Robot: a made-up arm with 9 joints.
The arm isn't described. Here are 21 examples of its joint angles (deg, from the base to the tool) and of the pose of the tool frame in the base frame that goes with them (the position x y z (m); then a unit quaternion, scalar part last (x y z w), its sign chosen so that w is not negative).
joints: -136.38 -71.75 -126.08 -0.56 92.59 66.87 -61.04 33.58 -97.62
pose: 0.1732 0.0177 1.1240 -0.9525 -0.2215 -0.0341 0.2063
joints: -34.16 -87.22 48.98 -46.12 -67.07 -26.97 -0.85 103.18 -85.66
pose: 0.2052 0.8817 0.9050 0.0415 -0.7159 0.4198 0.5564
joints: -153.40 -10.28 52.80 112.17 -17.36 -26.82 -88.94 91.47 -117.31
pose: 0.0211 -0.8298 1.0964 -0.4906 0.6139 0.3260 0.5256
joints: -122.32 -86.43 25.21 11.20 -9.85 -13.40 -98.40 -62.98 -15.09
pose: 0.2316 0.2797 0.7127 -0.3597 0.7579 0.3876 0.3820
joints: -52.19 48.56 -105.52 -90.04 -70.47 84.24 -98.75 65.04 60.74
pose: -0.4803 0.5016 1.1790 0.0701 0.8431 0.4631 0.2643
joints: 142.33 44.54 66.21 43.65 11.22 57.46 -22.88 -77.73 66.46
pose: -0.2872 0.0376 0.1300 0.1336 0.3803 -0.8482 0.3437
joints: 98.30 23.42 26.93 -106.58 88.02 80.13 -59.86 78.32 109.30
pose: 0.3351 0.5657 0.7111 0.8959 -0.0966 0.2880 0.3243
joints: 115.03 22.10 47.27 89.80 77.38 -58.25 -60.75 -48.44 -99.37
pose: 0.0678 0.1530 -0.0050 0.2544 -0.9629 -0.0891 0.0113
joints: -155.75 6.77 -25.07 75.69 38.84 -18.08 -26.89 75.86 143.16
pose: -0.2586 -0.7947 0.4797 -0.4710 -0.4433 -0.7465 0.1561
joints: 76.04 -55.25 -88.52 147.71 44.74 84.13 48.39 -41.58 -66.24
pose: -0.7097 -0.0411 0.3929 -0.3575 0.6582 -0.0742 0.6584
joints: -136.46 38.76 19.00 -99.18 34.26 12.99 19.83 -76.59 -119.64
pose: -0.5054 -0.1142 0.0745 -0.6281 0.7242 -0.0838 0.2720
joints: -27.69 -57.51 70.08 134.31 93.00 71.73 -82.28 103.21 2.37
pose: 0.6362 0.1483 0.9608 0.0063 -0.7475 -0.1644 0.6435
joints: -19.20 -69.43 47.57 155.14 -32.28 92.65 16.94 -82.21 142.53
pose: 1.1040 0.3686 0.6905 0.0099 0.0812 -0.5095 0.8566
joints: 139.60 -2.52 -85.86 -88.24 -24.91 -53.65 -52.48 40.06 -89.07
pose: -0.6512 -0.2468 0.9425 -0.8176 -0.3526 0.0155 0.4549
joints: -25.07 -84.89 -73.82 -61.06 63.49 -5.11 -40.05 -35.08 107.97
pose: 0.2878 0.0593 0.2713 0.6961 0.0055 -0.2230 0.6824
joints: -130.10 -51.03 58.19 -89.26 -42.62 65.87 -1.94 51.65 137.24
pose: -0.5063 -0.6980 0.9100 -0.7308 0.0667 -0.1770 0.6558
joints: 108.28 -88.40 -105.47 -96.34 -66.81 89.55 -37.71 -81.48 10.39
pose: 0.2527 -0.5509 1.3638 -0.3601 -0.0614 -0.2565 0.8949
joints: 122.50 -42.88 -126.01 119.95 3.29 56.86 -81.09 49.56 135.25
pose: -0.8233 0.0514 0.5140 -0.2340 0.2787 0.4344 0.8240
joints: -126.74 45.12 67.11 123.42 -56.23 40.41 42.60 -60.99 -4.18
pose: -0.0660 -0.8362 1.1563 -0.8705 0.3678 -0.1911 0.2653
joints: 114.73 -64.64 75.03 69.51 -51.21 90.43 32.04 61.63 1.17
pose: 0.2228 -0.5097 0.9427 0.8403 -0.2067 -0.2016 0.4589
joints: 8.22 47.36 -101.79 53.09 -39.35 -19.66 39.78 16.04 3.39
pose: 0.6428 -0.1156 1.0784 0.5007 -0.1352 -0.8356 0.1813
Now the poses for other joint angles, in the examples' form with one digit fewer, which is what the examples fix.
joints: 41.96 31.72 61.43 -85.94 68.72 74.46 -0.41 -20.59 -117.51
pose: 0.345 0.402 1.158 0.797 0.190 0.261 0.511
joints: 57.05 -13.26 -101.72 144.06 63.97 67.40 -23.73 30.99 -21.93
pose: -0.504 0.427 0.558 -0.334 0.534 -0.543 0.556
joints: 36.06 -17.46 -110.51 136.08 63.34 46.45 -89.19 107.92 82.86
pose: -0.486 0.674 0.729 0.461 -0.501 0.634 0.365
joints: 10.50 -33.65 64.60 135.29 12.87 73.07 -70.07 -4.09 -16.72
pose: 0.928 0.507 0.539 0.455 -0.167 0.425 0.764
